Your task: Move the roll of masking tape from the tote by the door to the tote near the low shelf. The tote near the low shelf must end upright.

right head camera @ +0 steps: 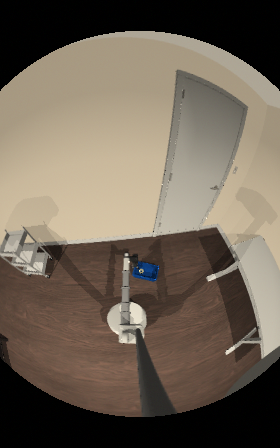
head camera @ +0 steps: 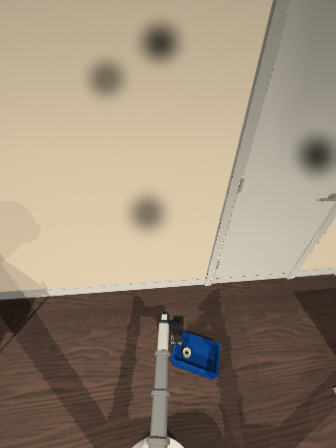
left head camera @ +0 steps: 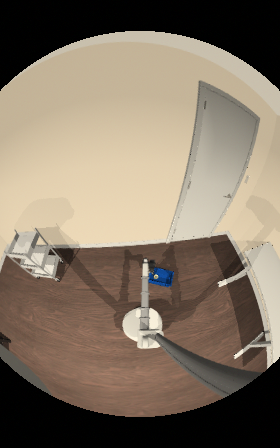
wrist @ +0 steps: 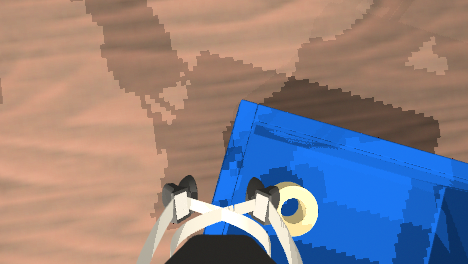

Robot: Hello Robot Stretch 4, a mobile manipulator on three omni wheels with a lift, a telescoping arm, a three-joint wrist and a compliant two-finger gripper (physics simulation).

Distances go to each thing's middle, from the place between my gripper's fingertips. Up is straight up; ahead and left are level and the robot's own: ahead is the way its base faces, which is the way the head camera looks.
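The roll of masking tape [wrist: 299, 223] is sitting 30 mm behind my hand, 80 mm to the right of it and 40 mm below it.
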